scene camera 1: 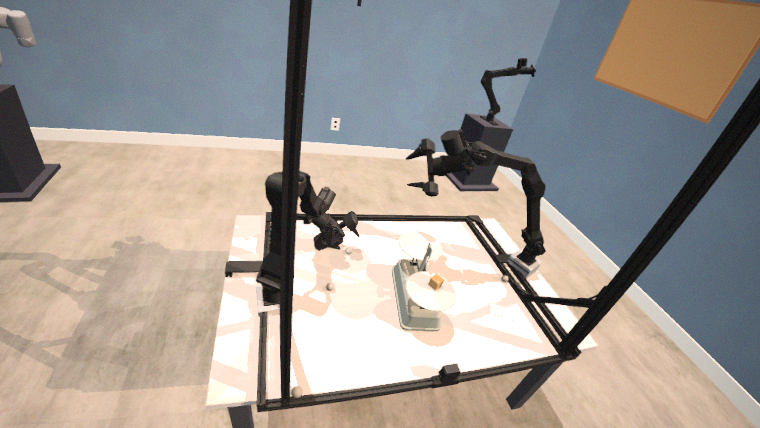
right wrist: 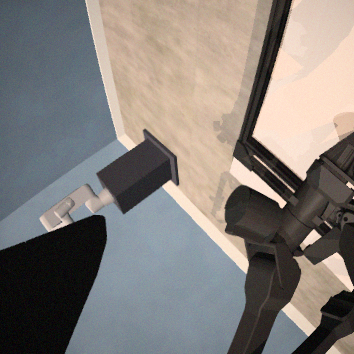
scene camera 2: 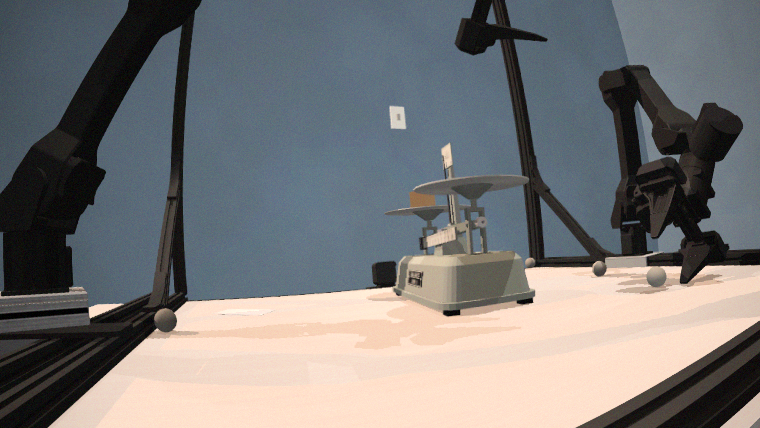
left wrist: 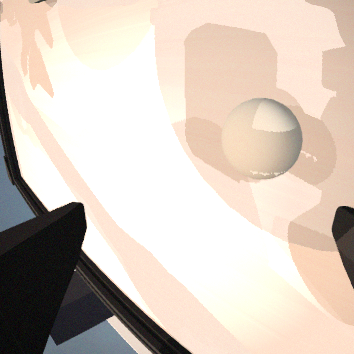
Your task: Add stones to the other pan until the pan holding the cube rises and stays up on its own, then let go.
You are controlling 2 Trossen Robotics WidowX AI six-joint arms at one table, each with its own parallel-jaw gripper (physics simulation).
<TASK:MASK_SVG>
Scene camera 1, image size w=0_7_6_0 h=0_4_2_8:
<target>my left gripper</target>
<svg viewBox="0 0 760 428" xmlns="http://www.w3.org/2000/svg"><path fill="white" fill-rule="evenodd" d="M356 213L350 211L343 216L344 221L341 223L331 218L328 213L327 222L323 226L318 227L320 233L313 237L315 249L318 251L325 248L340 250L339 245L343 243L343 237L345 236L343 231L345 226L359 237L356 229L358 225Z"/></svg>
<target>my right gripper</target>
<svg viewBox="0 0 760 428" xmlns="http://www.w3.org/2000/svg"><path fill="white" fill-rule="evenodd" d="M421 140L419 147L405 159L409 160L427 156L428 182L409 183L407 185L422 188L426 195L433 197L439 194L438 184L434 182L434 176L447 176L447 173L450 174L452 172L448 166L448 155L432 158L432 154L435 153L435 143L429 138Z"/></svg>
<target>grey balance scale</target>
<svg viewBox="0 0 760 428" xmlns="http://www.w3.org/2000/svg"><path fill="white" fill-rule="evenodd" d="M409 231L400 236L399 245L407 255L412 257L412 260L400 259L392 267L399 324L402 329L408 331L436 332L442 327L441 311L448 310L454 305L456 292L450 282L440 275L444 279L442 287L435 291L428 285L430 278L435 273L429 271L427 262L436 260L442 255L442 246L437 239L429 234Z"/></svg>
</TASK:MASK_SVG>
